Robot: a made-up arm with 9 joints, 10 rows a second.
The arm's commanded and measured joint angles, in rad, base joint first. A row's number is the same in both.
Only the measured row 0 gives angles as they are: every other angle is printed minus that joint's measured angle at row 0.
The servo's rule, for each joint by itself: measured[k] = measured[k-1] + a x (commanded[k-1-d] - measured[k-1]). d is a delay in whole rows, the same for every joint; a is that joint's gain. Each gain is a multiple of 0.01, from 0.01 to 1. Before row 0 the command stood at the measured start. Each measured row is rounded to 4 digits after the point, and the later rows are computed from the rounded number. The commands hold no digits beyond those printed.
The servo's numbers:
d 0
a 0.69 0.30 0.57 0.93 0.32 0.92 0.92 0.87 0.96
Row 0, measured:
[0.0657 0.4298 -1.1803 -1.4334 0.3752 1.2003 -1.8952 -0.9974 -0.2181]
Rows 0 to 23, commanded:
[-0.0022 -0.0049 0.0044 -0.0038 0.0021 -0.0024 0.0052 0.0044 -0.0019]
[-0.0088 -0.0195 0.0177 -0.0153 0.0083 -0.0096 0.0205 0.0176 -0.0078]
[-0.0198 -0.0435 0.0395 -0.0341 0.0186 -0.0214 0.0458 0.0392 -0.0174]
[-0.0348 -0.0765 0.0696 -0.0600 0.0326 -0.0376 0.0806 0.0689 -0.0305]
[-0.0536 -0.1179 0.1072 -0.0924 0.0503 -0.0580 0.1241 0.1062 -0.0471]
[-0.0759 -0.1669 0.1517 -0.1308 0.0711 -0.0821 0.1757 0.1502 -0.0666]
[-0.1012 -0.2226 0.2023 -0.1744 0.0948 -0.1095 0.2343 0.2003 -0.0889]
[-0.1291 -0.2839 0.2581 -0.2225 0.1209 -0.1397 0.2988 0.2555 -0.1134]
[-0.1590 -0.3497 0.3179 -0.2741 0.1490 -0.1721 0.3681 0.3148 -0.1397]
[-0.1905 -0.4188 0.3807 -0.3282 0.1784 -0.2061 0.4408 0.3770 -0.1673]
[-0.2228 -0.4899 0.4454 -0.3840 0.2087 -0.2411 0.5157 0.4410 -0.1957]
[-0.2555 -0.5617 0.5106 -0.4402 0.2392 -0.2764 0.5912 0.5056 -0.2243]
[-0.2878 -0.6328 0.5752 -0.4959 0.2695 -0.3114 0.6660 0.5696 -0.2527]
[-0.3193 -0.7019 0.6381 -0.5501 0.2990 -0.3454 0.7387 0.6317 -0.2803]
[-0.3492 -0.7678 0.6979 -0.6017 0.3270 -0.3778 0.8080 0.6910 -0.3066]
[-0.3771 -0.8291 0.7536 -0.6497 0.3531 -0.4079 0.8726 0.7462 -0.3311]
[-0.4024 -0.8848 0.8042 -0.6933 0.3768 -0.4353 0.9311 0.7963 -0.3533]
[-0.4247 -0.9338 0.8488 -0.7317 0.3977 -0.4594 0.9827 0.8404 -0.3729]
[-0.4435 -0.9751 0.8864 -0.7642 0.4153 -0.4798 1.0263 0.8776 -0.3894]
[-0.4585 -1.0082 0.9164 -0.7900 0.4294 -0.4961 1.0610 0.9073 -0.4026]
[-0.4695 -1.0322 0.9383 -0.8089 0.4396 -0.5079 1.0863 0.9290 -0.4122]
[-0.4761 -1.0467 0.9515 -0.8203 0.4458 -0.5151 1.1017 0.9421 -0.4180]
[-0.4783 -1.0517 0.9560 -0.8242 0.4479 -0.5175 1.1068 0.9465 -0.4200]
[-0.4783 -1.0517 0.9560 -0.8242 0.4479 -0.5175 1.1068 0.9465 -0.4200]
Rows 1 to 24, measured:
[-0.0015 -0.0015 0.0025 -0.0035 0.0007 -0.0022 0.0048 0.0038 -0.0018]
[-0.0065 -0.0069 0.0112 -0.0145 0.0031 -0.0090 0.0192 0.0158 -0.0076]
[-0.0157 -0.0179 0.0273 -0.0327 0.0081 -0.0204 0.0437 0.0362 -0.0170]
[-0.0289 -0.0355 0.0514 -0.0581 0.0159 -0.0362 0.0776 0.0646 -0.0300]
[-0.0459 -0.0602 0.0832 -0.0900 0.0269 -0.0563 0.1204 0.1008 -0.0464]
[-0.0666 -0.0922 0.1222 -0.1279 0.0410 -0.0800 0.1713 0.1438 -0.0658]
[-0.0905 -0.1313 0.1679 -0.1711 0.0582 -0.1071 0.2293 0.1930 -0.0880]
[-0.1171 -0.1771 0.2193 -0.2189 0.0783 -0.1371 0.2932 0.2474 -0.1124]
[-0.1460 -0.2289 0.2755 -0.2702 0.1009 -0.1693 0.3621 0.3060 -0.1386]
[-0.1767 -0.2859 0.3355 -0.3241 0.1257 -0.2032 0.4345 0.3678 -0.1662]
[-0.2085 -0.3471 0.3981 -0.3798 0.1523 -0.2381 0.5092 0.4315 -0.1945]
[-0.2409 -0.4115 0.4622 -0.4360 0.1801 -0.2733 0.5846 0.4960 -0.2231]
[-0.2733 -0.4779 0.5266 -0.4917 0.2087 -0.3084 0.6595 0.5600 -0.2515]
[-0.3050 -0.5451 0.5902 -0.5460 0.2376 -0.3424 0.7324 0.6224 -0.2791]
[-0.3355 -0.6119 0.6516 -0.5978 0.2662 -0.3750 0.8020 0.6821 -0.3055]
[-0.3642 -0.6771 0.7097 -0.6461 0.2940 -0.4053 0.8670 0.7379 -0.3301]
[-0.3906 -0.7394 0.7636 -0.6900 0.3205 -0.4329 0.9260 0.7887 -0.3524]
[-0.4141 -0.7977 0.8122 -0.7288 0.3452 -0.4573 0.9782 0.8337 -0.3721]
[-0.4344 -0.8509 0.8545 -0.7617 0.3676 -0.4780 1.0225 0.8719 -0.3887]
[-0.4510 -0.8981 0.8898 -0.7880 0.3874 -0.4947 1.0579 0.9027 -0.4020]
[-0.4638 -0.9383 0.9174 -0.8074 0.4041 -0.5068 1.0840 0.9256 -0.4118]
[-0.4723 -0.9708 0.9368 -0.8194 0.4174 -0.5144 1.1003 0.9400 -0.4178]
[-0.4764 -0.9951 0.9477 -0.8239 0.4272 -0.5173 1.1063 0.9457 -0.4199]
[-0.4777 -1.0121 0.9524 -0.8242 0.4338 -0.5175 1.1068 0.9464 -0.4200]

